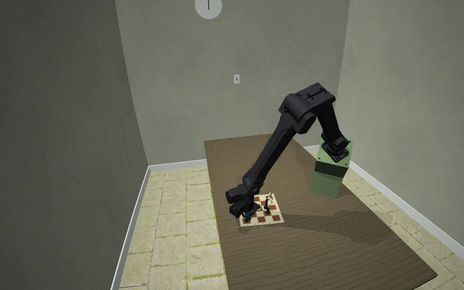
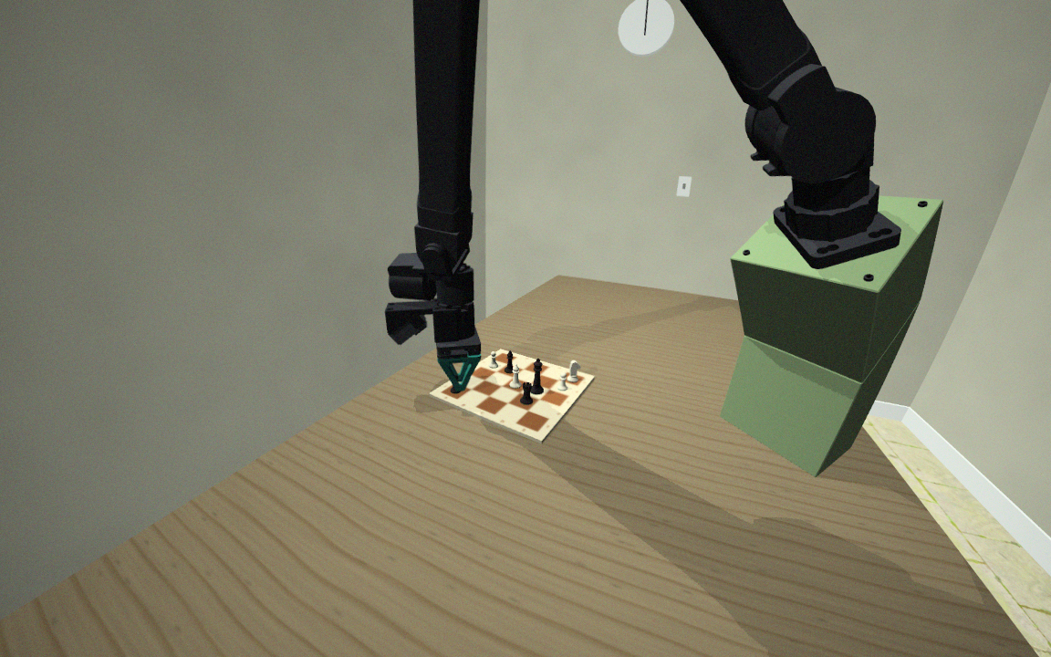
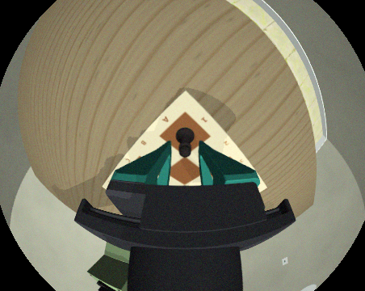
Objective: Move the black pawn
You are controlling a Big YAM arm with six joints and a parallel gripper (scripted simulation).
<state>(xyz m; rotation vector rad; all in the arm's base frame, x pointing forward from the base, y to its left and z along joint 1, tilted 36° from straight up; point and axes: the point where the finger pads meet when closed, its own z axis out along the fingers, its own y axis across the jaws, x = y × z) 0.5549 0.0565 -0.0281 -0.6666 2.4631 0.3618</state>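
The black pawn lies 1 cm ahead of my hand. The rest, counted from my hand: chessboard: 8 cm behind, 6 cm to the right, 2 cm below; then white chess piece: 8 cm behind, 6 cm to the right.
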